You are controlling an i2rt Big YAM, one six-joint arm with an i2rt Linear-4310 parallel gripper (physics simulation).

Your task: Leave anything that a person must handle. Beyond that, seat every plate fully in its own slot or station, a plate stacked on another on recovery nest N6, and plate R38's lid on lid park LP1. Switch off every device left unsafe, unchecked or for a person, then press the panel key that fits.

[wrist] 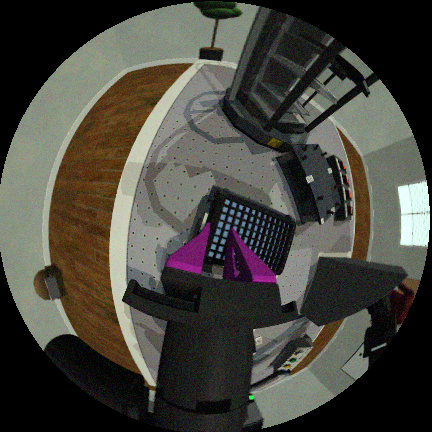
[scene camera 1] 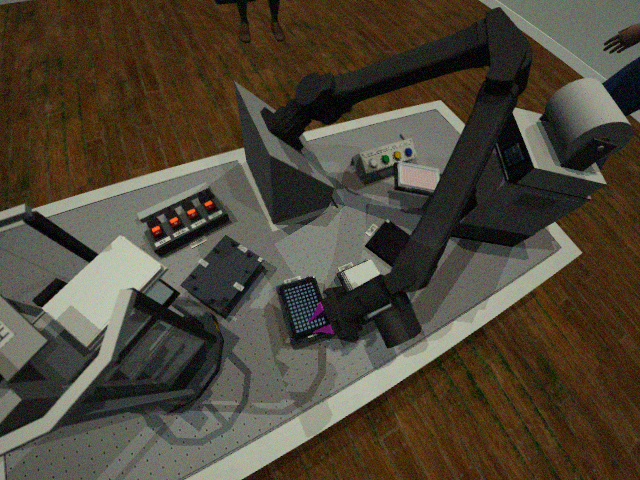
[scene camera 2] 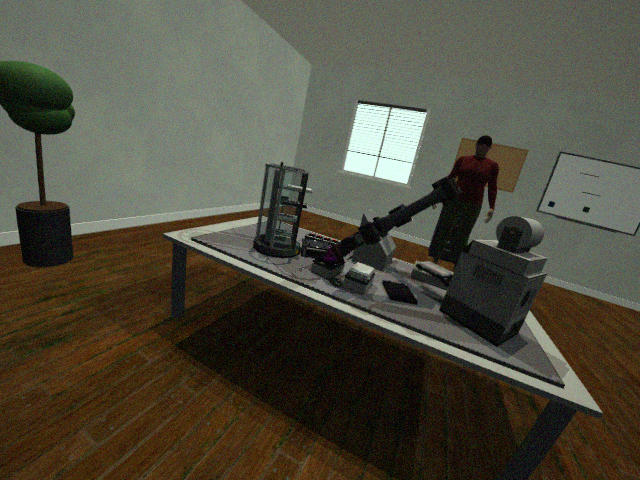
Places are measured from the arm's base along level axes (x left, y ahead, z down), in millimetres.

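Pixels of known places: gripper, fingertip midpoint: (wrist: 218, 228) (scene camera 1: 312, 326) (scene camera 2: 325, 259); arm's base at its link origin: (scene camera 1: 280, 132).
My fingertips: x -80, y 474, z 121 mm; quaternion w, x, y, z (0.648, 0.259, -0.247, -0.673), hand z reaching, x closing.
Observation:
Ahead of a thing's pixels: the offset from my fingertips to its middle. "spot": to the spot under its first point.
A black well plate with pale blue wells @(dz +9, dx +1, dy -50 mm) (scene camera 1: 300, 305) (wrist: 257, 229) (scene camera 2: 324, 270) lies in a holder near the table's front edge, turned a little askew. My gripper (scene camera 1: 321, 320) (wrist: 218, 228) (scene camera 2: 329, 257), with magenta fingers, is low at the plate's near right end and shut on its edge. One finger sits outside the plate's side and the other over the wells. A white-topped plate @(dz -1, dx +166, dy -37 mm) (scene camera 1: 360, 274) (scene camera 2: 361, 272) stands just right of it, beside my wrist. A pink plate @(dz -53, dx +443, dy -279 mm) (scene camera 1: 417, 177) lies at the back near the key panel @(dz +33, dx +445, dy -440 mm) (scene camera 1: 387, 157) with its coloured keys.
A switch bank with orange-lit rockers @(dz +48, dx -230, dy -418 mm) (scene camera 1: 182, 219) (wrist: 342, 185) and a dark nest block @(dz +37, dx -155, dy -198 mm) (scene camera 1: 223, 275) (wrist: 310, 183) lie to the left. A tall plate tower @(dz -150, dx -327, dy -70 mm) (scene camera 1: 142, 348) (scene camera 2: 280, 210) stands far left, a grey wedge (scene camera 1: 280, 176) at the back, a flat black pad @(spot: dz +60, dx +310, dy -159 mm) (scene camera 1: 387, 240). A person (scene camera 2: 470, 200) stands behind the table.

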